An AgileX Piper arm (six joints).
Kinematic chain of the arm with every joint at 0, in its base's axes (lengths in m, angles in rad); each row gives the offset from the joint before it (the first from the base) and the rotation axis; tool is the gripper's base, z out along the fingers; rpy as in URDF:
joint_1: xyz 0 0 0.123 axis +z
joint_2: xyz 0 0 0 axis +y
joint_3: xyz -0.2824 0 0.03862 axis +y
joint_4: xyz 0.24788 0 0.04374 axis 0.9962 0 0.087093
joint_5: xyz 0 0 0 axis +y
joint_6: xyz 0.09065 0 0.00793 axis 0.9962 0 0.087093
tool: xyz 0 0 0 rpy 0 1.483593 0
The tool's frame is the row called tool.
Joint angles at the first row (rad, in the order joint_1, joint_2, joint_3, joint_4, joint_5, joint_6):
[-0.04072, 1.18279, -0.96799, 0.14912, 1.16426, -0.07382]
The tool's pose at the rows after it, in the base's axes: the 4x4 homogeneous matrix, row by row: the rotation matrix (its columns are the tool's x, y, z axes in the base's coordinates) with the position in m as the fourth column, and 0 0 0 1 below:
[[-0.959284 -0.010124 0.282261 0.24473], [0.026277 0.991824 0.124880 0.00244], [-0.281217 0.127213 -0.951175 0.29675], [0 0 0 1]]
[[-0.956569 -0.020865 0.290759 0.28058], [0.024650 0.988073 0.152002 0.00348], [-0.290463 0.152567 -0.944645 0.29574], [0 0 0 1]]
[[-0.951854 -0.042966 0.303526 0.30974], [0.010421 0.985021 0.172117 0.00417], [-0.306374 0.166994 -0.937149 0.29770], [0 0 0 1]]
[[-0.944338 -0.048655 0.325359 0.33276], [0.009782 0.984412 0.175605 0.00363], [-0.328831 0.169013 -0.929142 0.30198], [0 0 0 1]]
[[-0.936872 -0.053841 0.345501 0.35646], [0.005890 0.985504 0.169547 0.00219], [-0.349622 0.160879 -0.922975 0.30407], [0 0 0 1]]
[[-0.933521 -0.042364 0.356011 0.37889], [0.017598 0.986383 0.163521 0.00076], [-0.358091 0.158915 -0.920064 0.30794], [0 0 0 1]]
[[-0.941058 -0.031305 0.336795 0.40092], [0.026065 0.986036 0.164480 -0.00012], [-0.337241 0.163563 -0.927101 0.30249], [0 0 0 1]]
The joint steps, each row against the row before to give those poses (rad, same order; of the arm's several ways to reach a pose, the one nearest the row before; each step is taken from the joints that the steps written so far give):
[0.00001, 0.14158, -0.09027, 0.00336, -0.05106, -0.00688]
[0.00000, 0.12454, -0.11130, 0.03290, -0.01983, -0.01976]
[0.00000, 0.09749, -0.10955, 0.02365, 0.00018, -0.02550]
[0.00000, 0.07282, -0.09916, 0.00468, 0.00321, -0.00197]
[0.00000, 0.07751, -0.10305, -0.00637, 0.00329, 0.00000]
[-0.00002, 0.07821, -0.11877, -0.00920, 0.02819, 0.02140]
[0.00001, 0.09030, -0.10961, -0.00333, 0.03937, 0.01680]

